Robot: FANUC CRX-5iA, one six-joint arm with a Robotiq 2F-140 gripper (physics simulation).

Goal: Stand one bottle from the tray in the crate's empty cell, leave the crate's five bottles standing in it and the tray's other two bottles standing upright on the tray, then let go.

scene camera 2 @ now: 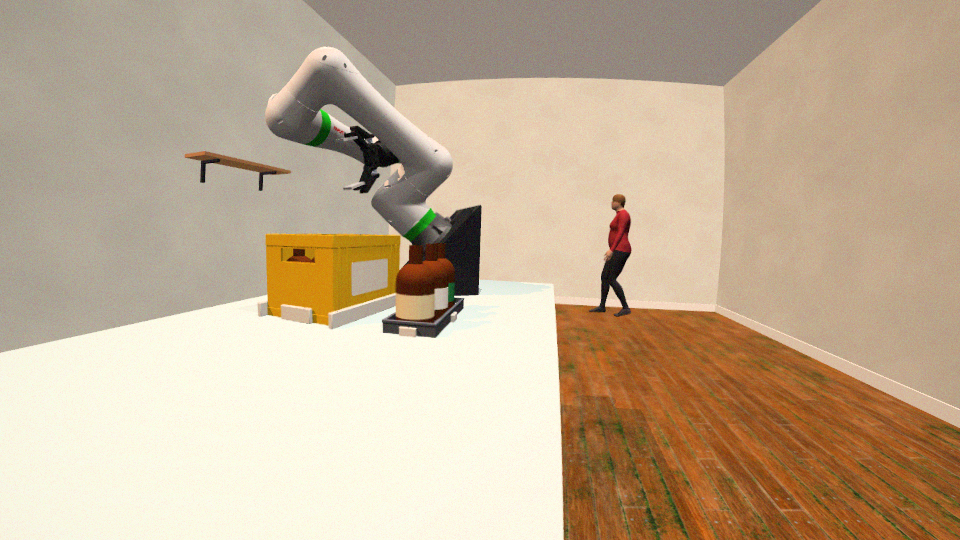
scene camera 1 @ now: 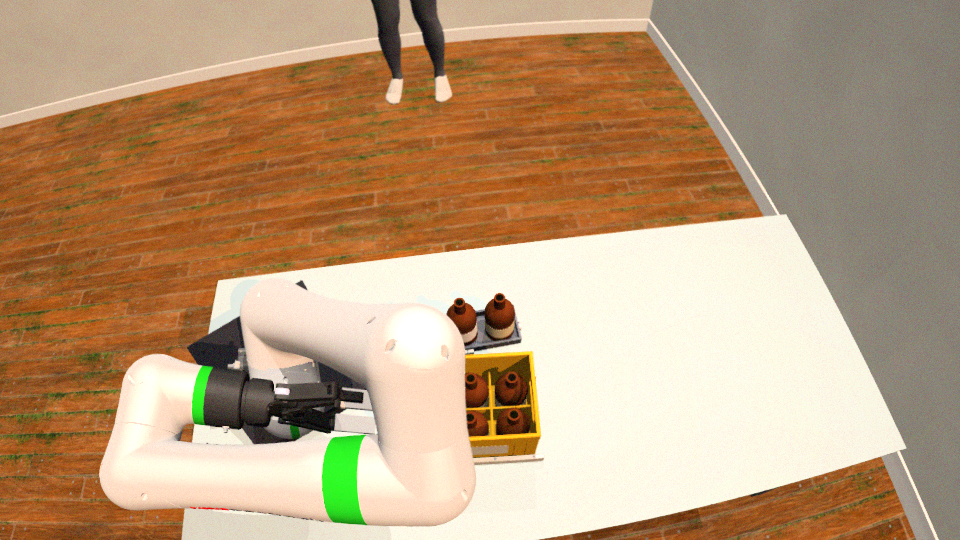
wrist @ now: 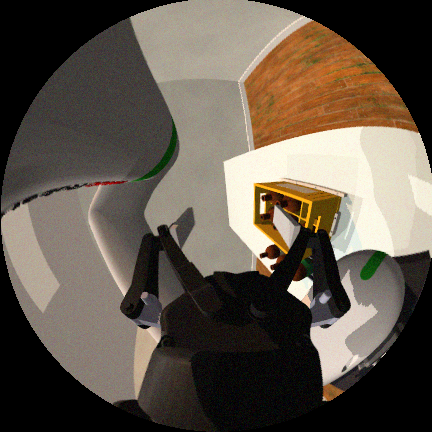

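Seen in the pictures: gripper, between the fingertips: [scene camera 2: 343,164] [wrist: 233,214]; arm's base, origin of its link: [scene camera 2: 435,240].
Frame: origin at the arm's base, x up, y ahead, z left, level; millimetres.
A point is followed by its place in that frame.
My gripper [scene camera 1: 362,409] {x 211, y 229, z -229 mm} [scene camera 2: 349,161] {x 211, y 229, z -229 mm} [wrist: 233,214] {x 211, y 229, z -229 mm} is open and empty, raised above the table and level with the folded arm. The yellow crate [scene camera 1: 523,445] {x -49, y 469, z -276 mm} [scene camera 2: 302,288] {x -90, y 521, z -179 mm} [wrist: 327,207] {x -71, y 238, z -197 mm} stands lower down; several brown bottles stand in its cells. The arm hides its left part in scene camera 1, and the empty cell cannot be made out. Beside it is the dark tray [scene camera 1: 513,340] {x -133, y 533, z 5 mm} [scene camera 2: 429,330] {x -145, y 561, z 93 mm}. Upright on it are a cream-label bottle [scene camera 1: 499,319] {x -46, y 502, z 26 mm} [scene camera 2: 414,288] {x -74, y 547, z 62 mm}, a white-label bottle [scene camera 1: 461,322] {x -43, y 415, z 40 mm} [scene camera 2: 441,274] {x -58, y 444, z 94 mm} and a green-label bottle [scene camera 2: 451,292] {x -109, y 355, z 104 mm}, which the arm hides in scene camera 1.
Low pale strips [scene camera 2: 365,310] {x -143, y 447, z -70 mm} border the crate on the white table [scene camera 1: 671,335] {x -158, y 939, z -89 mm} [scene camera 2: 268,416] {x -158, y 885, z -9 mm}. A dark panel [scene camera 2: 467,248] {x -17, y 103, z 115 mm} stands by the arm's base. A wall shelf [scene camera 2: 234,163] is behind the crate. A person [scene camera 1: 436,40] [scene camera 2: 618,231] stands on the floor away from the table.
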